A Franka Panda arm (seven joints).
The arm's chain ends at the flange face. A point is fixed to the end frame.
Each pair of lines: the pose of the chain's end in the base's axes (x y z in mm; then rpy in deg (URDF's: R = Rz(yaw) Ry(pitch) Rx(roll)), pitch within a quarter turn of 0, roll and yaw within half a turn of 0), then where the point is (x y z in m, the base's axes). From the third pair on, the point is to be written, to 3 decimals.
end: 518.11 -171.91 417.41 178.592 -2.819 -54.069
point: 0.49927 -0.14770 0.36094
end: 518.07 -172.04 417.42 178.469 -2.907 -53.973
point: 0.49914 -0.14800 0.36091
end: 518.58 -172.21 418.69 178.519 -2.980 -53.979
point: 0.500 -0.148 0.362
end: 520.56 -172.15 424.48 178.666 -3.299 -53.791
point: 0.502 -0.148 0.368
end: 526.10 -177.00 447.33 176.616 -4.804 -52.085
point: 0.506 -0.156 0.390
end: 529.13 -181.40 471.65 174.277 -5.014 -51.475
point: 0.507 -0.162 0.414
